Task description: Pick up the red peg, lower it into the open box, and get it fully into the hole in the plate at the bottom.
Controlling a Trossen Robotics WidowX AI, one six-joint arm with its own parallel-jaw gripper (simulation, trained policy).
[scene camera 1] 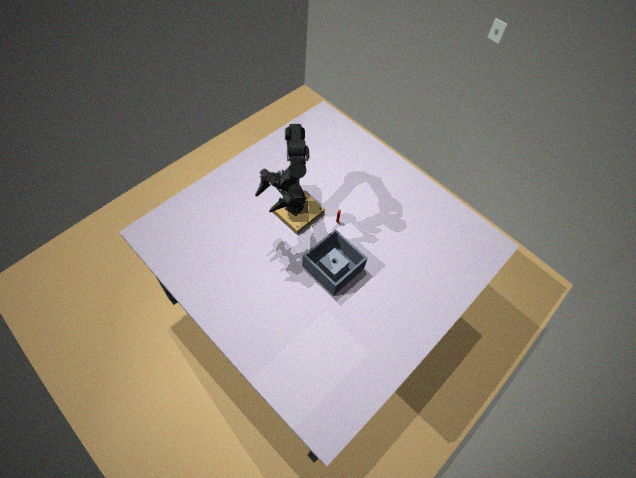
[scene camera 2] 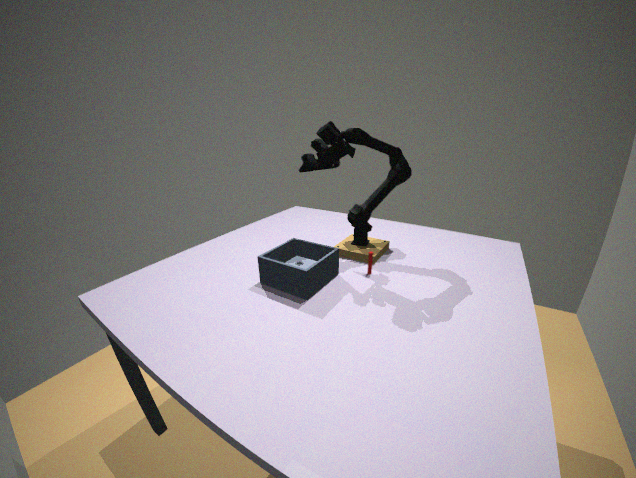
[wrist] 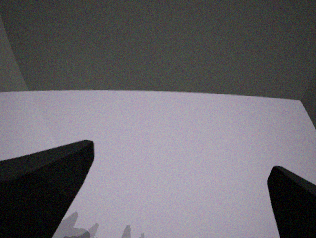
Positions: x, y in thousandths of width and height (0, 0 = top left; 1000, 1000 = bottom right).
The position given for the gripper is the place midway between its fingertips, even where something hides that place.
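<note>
Scene camera 1 shows the gripper (scene camera 1: 413, 428), while scene camera 2 shows the gripper (scene camera 2: 483, 357) as well. The wrist view, too, has the gripper (wrist: 587, 695) in it.
</note>
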